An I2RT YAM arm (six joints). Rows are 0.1 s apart.
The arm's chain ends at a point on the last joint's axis. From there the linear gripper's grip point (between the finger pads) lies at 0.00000 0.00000 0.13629 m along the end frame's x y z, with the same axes.
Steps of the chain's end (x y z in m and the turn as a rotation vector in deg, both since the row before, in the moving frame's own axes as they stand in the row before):
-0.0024, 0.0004, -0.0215, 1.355, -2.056, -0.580
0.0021, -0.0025, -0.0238, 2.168, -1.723, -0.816
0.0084, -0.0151, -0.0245, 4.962, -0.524, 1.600
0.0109, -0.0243, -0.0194, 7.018, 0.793, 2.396
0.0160, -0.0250, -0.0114, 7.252, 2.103, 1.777
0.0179, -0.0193, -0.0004, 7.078, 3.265, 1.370
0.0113, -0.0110, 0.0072, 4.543, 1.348, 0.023
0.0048, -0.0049, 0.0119, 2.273, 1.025, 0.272
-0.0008, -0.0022, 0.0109, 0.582, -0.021, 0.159
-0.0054, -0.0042, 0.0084, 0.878, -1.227, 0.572
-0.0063, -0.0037, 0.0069, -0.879, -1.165, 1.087
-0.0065, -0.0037, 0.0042, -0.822, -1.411, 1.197
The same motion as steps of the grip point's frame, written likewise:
-0.0073, -0.0028, -0.0216, 1.355, -2.056, -0.580
-0.0020, -0.0076, -0.0240, 2.168, -1.723, -0.816
0.0073, -0.0269, -0.0250, 4.962, -0.524, 1.600
0.0131, -0.0409, -0.0204, 7.018, 0.793, 2.396
0.0213, -0.0421, -0.0126, 7.252, 2.103, 1.777
0.0258, -0.0360, -0.0017, 7.078, 3.265, 1.370
0.0145, -0.0218, 0.0067, 4.543, 1.348, 0.023
0.0073, -0.0103, 0.0118, 2.273, 1.025, 0.272
-0.0008, -0.0036, 0.0109, 0.582, -0.021, 0.159
-0.0083, -0.0063, 0.0084, 0.878, -1.227, 0.572
-0.0091, -0.0016, 0.0069, -0.879, -1.165, 1.087
-0.0099, -0.0018, 0.0041, -0.822, -1.411, 1.197

